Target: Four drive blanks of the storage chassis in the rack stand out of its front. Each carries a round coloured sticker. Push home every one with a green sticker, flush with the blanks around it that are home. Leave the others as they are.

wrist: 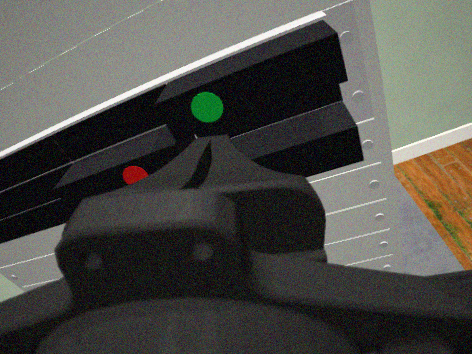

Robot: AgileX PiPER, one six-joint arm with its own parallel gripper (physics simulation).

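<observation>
A black drive blank [270,75] with a green sticker [207,107] stands out of the chassis front at the upper right. Below it another blank [315,150] stands out; its sticker does not show, and my gripper covers its left part. To the left a blank [117,147] with a red sticker [135,175] also stands out, partly hidden by the gripper. The fourth standing-out blank does not show. My gripper [215,157] is shut with nothing between its fingertips. In the picture, the tips are just below the green sticker; whether they touch a blank I cannot tell.
Black blanks [30,167] run along the row at the left. A light edge strip [200,63] borders the row above. Grey panels [350,205] lie below. The rack's side post [362,75] is at the right, with a green wall [425,65] and wooden floor [445,180] beyond.
</observation>
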